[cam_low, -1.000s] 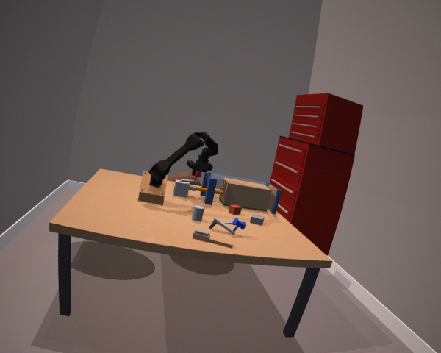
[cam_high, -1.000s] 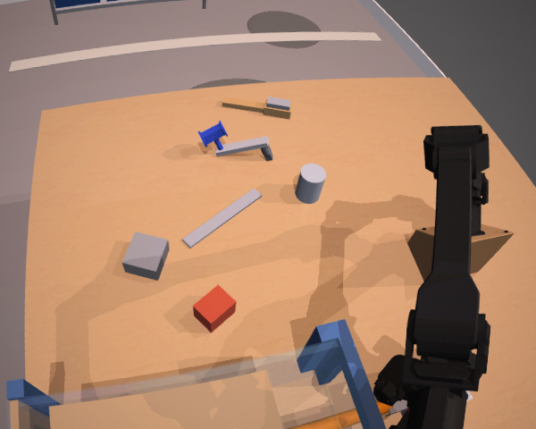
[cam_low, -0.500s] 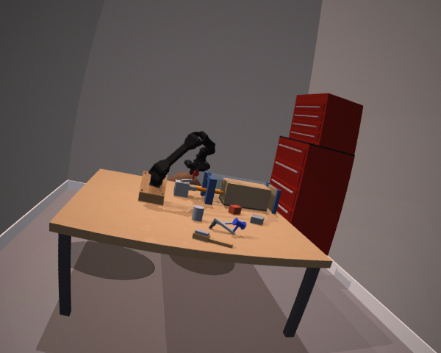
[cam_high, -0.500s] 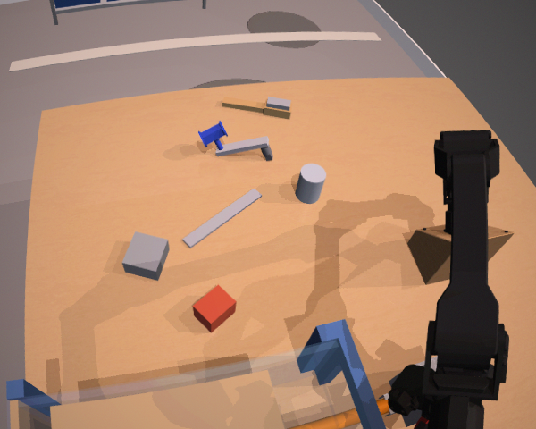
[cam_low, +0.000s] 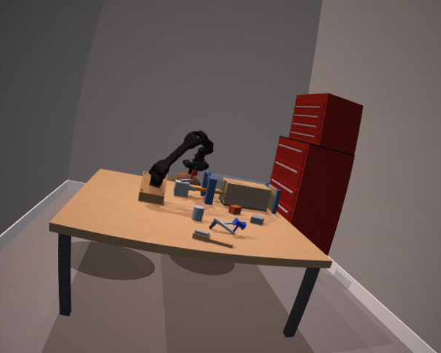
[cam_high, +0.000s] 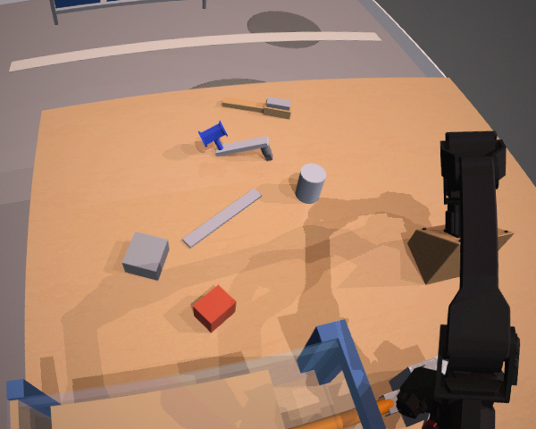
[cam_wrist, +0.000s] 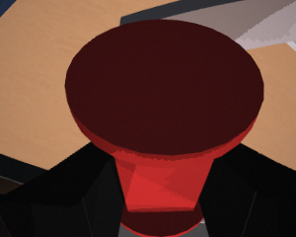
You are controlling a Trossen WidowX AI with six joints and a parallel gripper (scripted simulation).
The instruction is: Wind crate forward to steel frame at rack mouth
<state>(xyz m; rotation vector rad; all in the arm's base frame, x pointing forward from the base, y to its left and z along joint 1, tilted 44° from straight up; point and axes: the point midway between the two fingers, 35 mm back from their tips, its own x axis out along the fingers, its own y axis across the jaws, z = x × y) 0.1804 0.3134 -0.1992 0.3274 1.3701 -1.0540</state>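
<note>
Right now the red-gripped winch handle is 5 cm to the right of my gripper tip, 3 cm below it and 1 cm behind it. From my gripper tip the other things lie so: blue steel frame: 12 cm ahead, 7 cm to the right, 3 cm below; red knob: 1 cm to the right, 1 cm ahead; grey winch: 11 cm to the right, 10 cm below, 5 cm behind.
</note>
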